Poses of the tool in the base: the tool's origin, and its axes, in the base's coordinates. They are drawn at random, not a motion.
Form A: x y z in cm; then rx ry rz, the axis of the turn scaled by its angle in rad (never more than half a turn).
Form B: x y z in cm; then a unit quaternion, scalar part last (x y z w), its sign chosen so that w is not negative. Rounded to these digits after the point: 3 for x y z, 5 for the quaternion.
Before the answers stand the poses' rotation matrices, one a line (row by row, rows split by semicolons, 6 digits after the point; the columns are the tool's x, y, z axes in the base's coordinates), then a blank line. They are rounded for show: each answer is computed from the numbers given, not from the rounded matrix.
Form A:
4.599 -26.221 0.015 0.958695 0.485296 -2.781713
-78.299 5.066 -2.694 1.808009 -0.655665 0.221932
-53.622 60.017 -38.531 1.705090 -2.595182 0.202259
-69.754 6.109 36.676 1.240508 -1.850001 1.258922
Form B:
-0.781899 0.252182 -0.570122; -0.044234 -0.934666 -0.352766; -0.621834 -0.250608 0.741969
0.826505 -0.536314 -0.171048; -0.322163 -0.201467 -0.924999; 0.461629 0.819621 -0.339293
-0.399200 -0.915691 0.046360; -0.911817 0.391197 -0.124720; 0.096070 -0.092060 -0.991108
-0.403483 -0.914128 0.039632; -0.372335 0.124469 -0.919714; 0.835804 -0.385846 -0.390583

4.599 -26.221 0.015 0.32047 0.16222 -0.92986 0.07969
-78.299 5.066 -2.694 0.76930 -0.27898 0.09443 0.56695
-53.622 60.017 -38.531 0.54788 -0.83389 0.06499 0.01490
-69.754 6.109 36.676 0.46439 -0.69256 0.47128 0.28740

